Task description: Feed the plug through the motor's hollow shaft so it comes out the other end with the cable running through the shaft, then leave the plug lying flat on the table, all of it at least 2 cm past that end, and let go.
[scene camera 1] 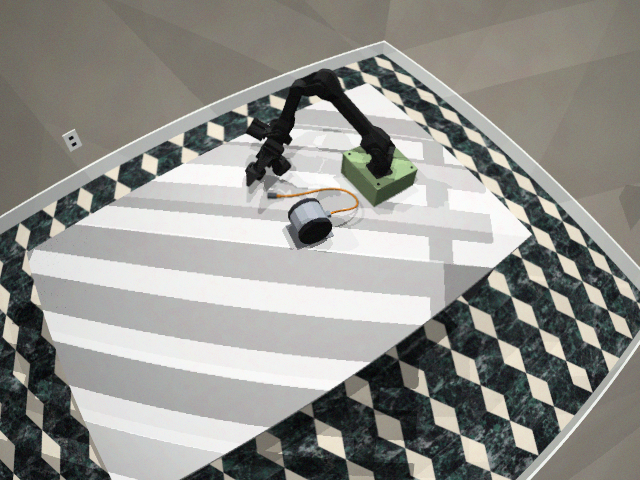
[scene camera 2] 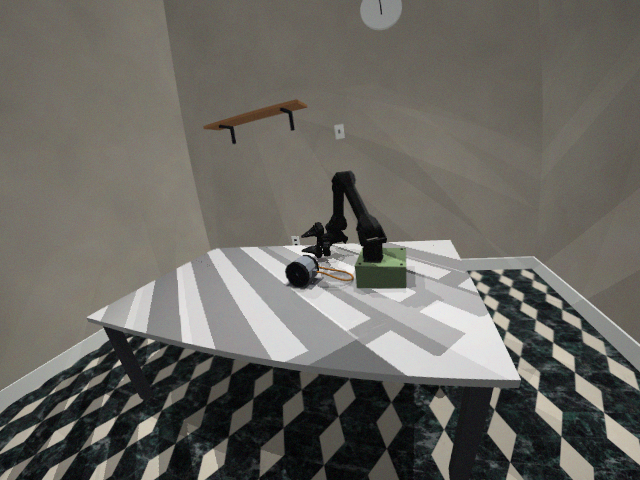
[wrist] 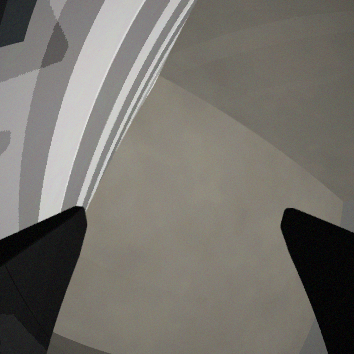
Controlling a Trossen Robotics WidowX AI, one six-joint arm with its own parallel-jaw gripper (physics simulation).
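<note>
The grey motor with black ends lies on its side on the table. The orange cable leaves its side and curves round on the table to the small dark plug, which lies behind and left of the motor in scene camera 1. The plug is not discernible in scene camera 2. The shaft opening cannot be made out. My gripper is open and empty, above the table and near the plug in scene camera 1. The motor, cable and plug do not show in the wrist view.
The green base block carries my arm, to the right of the cable loop. The striped light and shadow fall across the white table. A wooden shelf is on the wall behind, well above the table.
</note>
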